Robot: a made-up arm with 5 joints.
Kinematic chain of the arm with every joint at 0, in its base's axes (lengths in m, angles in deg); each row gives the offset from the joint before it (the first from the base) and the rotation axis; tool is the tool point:
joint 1: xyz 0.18 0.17 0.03 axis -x
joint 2: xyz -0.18 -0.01 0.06 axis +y
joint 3: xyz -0.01 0.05 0 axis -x
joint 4: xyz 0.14 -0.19 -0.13 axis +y
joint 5: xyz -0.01 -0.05 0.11 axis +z
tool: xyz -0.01 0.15 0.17
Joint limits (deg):
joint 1: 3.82..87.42
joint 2: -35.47..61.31
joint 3: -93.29..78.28
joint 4: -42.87..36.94
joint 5: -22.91..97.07
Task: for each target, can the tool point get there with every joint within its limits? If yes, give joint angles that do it. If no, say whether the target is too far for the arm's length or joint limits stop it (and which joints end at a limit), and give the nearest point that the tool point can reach.
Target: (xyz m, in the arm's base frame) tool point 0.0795 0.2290 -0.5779
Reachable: no: joint limits stop it (at a limit: joint 2, joint 3, joint 4, joint 5) | nearest point 0.0111 0.1964 -0.2419 | short by 0.344 m
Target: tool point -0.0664 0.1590 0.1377
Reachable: yes | joints 42.17 39.37 -56.01 -32.28 10.42
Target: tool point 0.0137 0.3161 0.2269
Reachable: yes | joints 61.11 29.22 12.51 -11.81 58.74
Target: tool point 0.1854 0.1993 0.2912
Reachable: yes | joints 49.59 21.97 -0.10 28.28 78.37
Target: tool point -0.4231 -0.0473 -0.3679
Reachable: no: joint limits stop it (at a limit: joint 1, joint 2, joint 3, joint 4, joint 5) | nearest point -0.1618 0.0225 -0.1856 | short by 0.326 m
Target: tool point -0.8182 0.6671 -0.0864
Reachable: no: too far | nearest point -0.2656 0.3796 -0.0030 | short by 0.628 m
